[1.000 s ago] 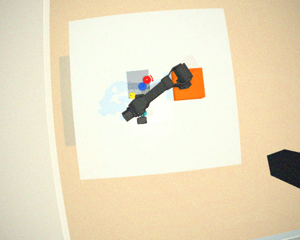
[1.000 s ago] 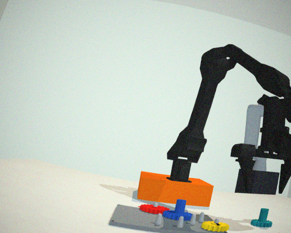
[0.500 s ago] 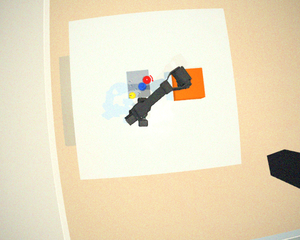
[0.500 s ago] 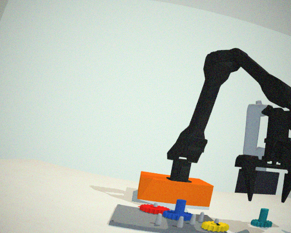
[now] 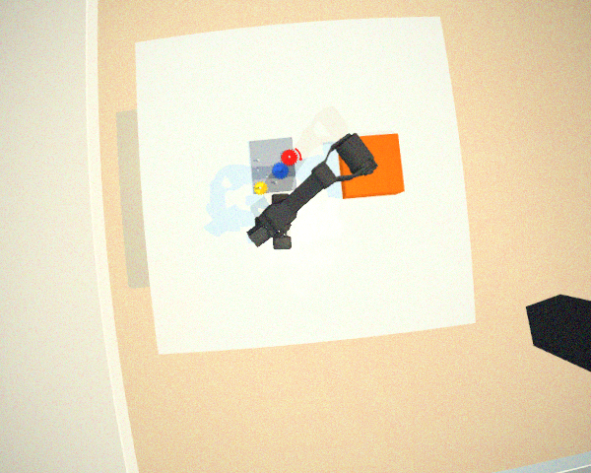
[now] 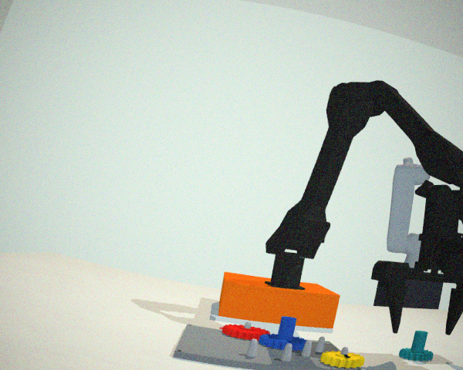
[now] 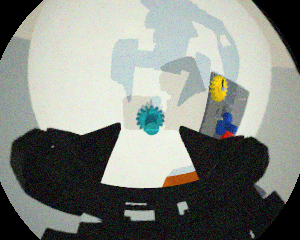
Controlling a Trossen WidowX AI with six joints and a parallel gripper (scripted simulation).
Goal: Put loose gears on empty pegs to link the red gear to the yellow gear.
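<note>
Now: gripper tip 20 mm above the teal gear. From my gripper tip the other things lie so: red gear: 90 mm behind, 240 mm to the right, 20 mm below; then yellow gear: 50 mm ahead, 150 mm to the right, 20 mm below; then blue gear: 40 mm behind, 200 mm to the right, 10 mm below.
</note>
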